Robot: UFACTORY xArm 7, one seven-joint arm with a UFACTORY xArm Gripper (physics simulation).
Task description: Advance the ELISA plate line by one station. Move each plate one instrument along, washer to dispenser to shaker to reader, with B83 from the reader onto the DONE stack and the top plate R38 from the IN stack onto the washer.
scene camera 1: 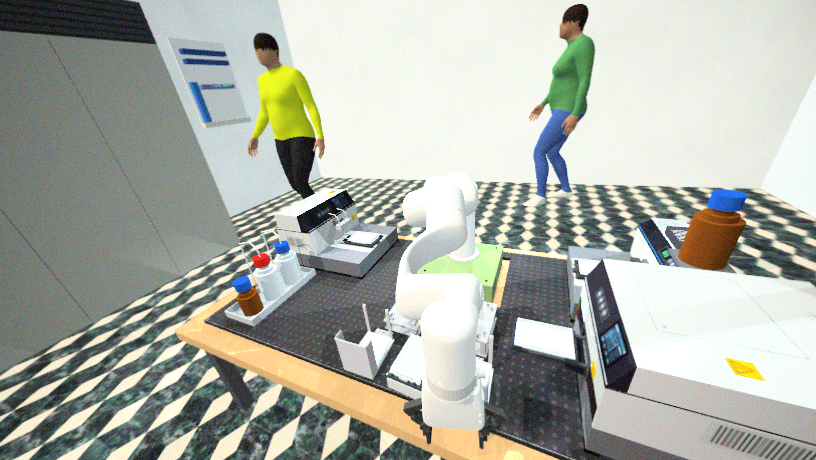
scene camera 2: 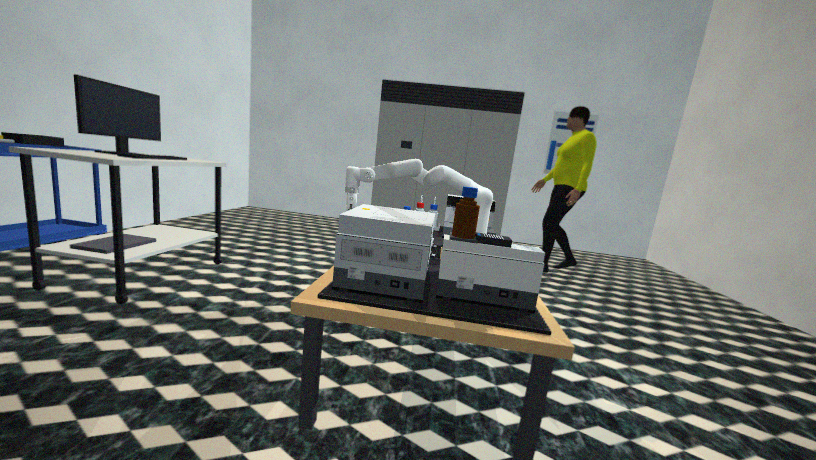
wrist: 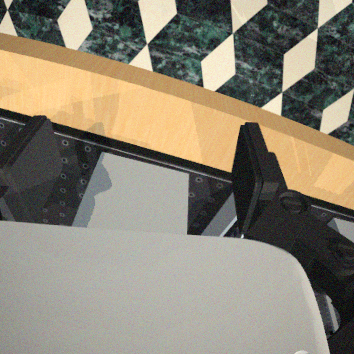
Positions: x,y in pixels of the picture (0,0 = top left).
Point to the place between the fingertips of the gripper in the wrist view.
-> At 143,143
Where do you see an upright holders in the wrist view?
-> At 124,194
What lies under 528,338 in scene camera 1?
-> A white plate.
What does the gripper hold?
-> Nothing.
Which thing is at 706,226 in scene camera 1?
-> A brown bottle.
